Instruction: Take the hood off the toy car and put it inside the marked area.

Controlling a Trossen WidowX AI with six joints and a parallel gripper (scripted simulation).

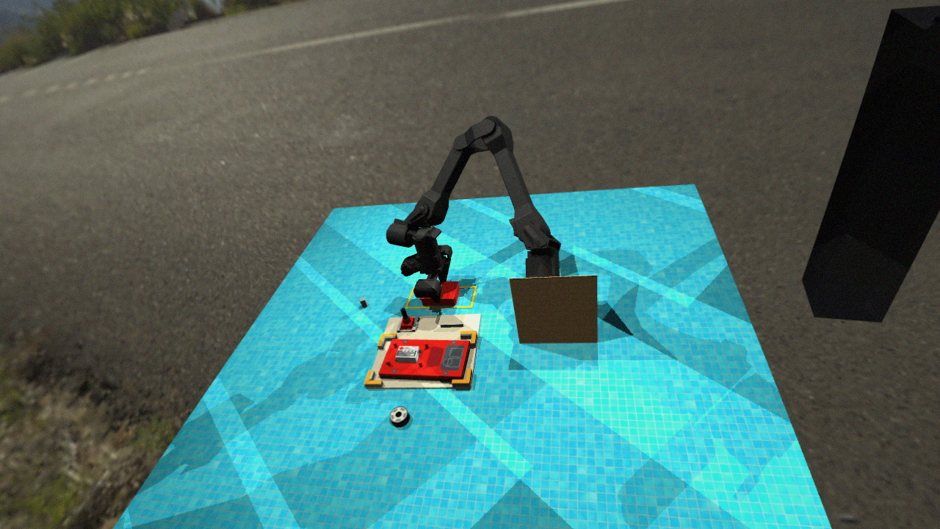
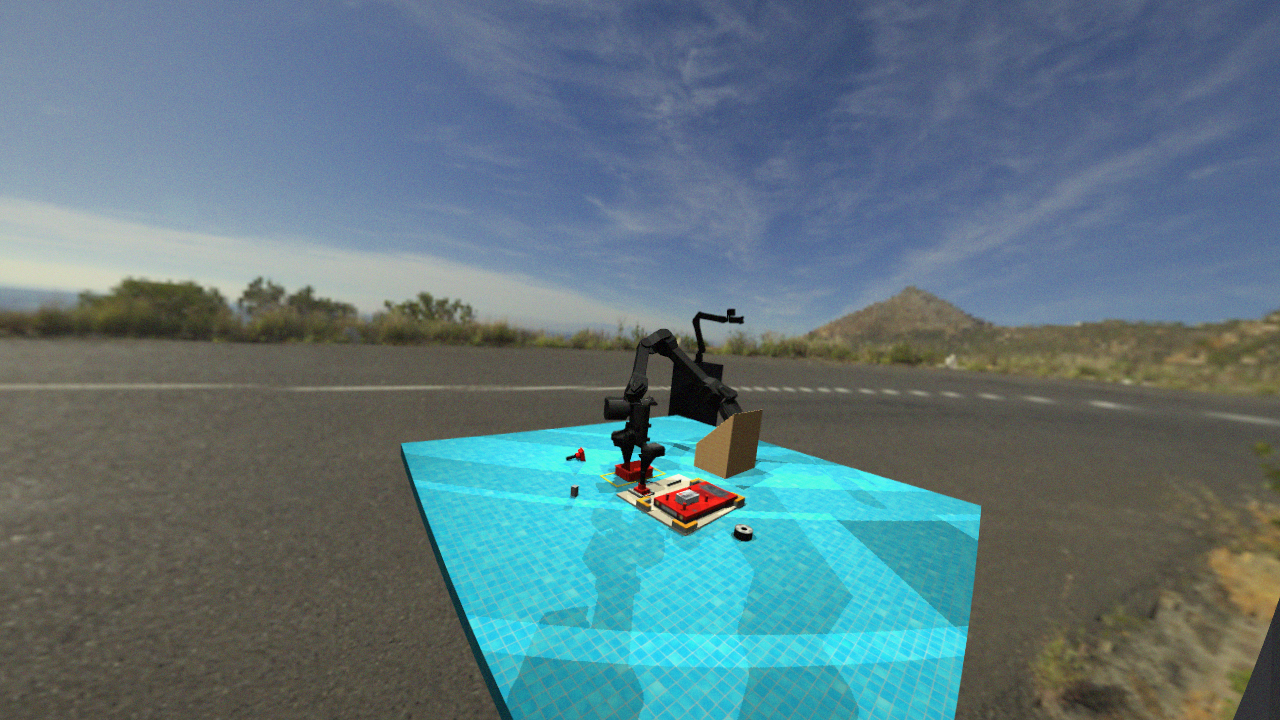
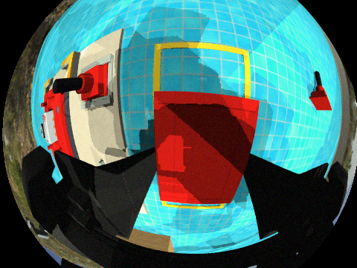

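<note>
Now: gripper tip right at the red hood. Also, from my gripper tip: wheel: 38 cm to the left, 4 cm behind; grey engine block: 24 cm to the left, 1 cm behind, 1 cm above.
</note>
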